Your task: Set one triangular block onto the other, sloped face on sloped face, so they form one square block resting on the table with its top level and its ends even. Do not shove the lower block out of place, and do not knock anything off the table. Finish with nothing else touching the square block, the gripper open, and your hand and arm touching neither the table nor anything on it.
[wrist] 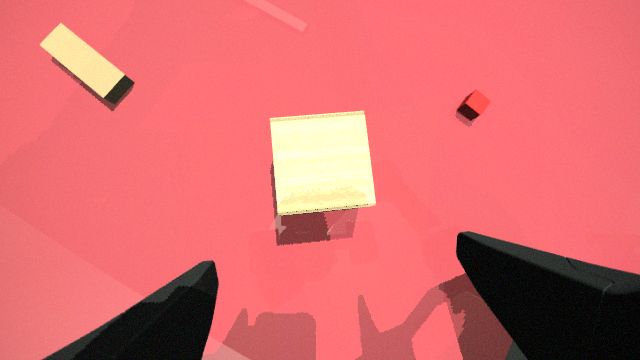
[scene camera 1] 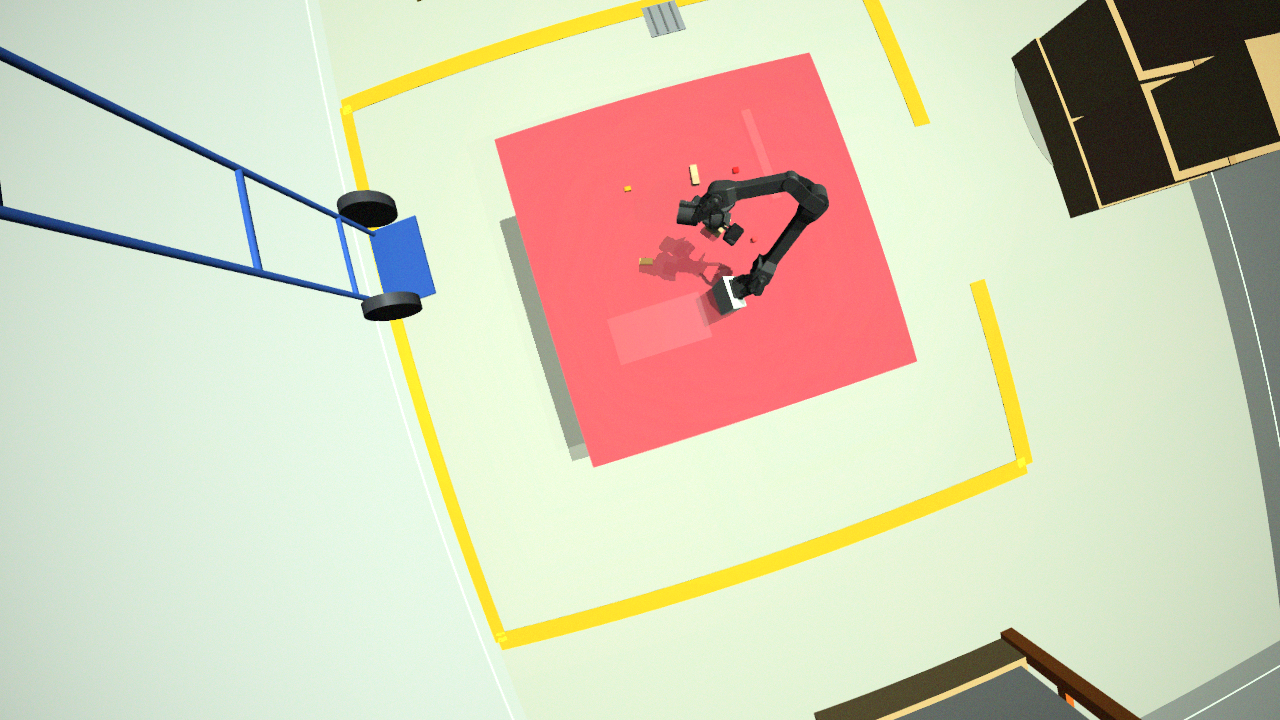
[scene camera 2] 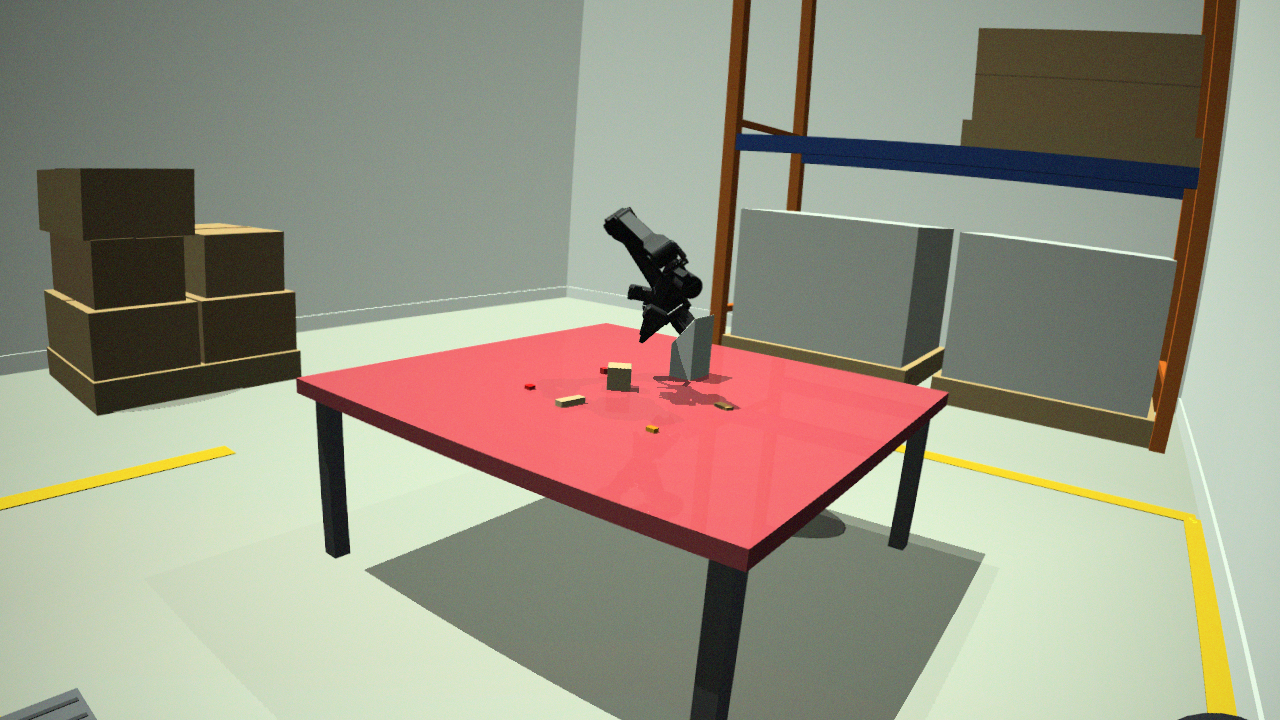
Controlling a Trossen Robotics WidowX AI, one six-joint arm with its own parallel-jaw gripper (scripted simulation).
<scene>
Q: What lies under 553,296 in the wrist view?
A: My gripper.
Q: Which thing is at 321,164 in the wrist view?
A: A triangular block.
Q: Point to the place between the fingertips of my gripper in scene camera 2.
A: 640,339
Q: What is my gripper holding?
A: Nothing.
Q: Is my gripper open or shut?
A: Open.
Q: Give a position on a tan bar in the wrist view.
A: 91,67
</scene>
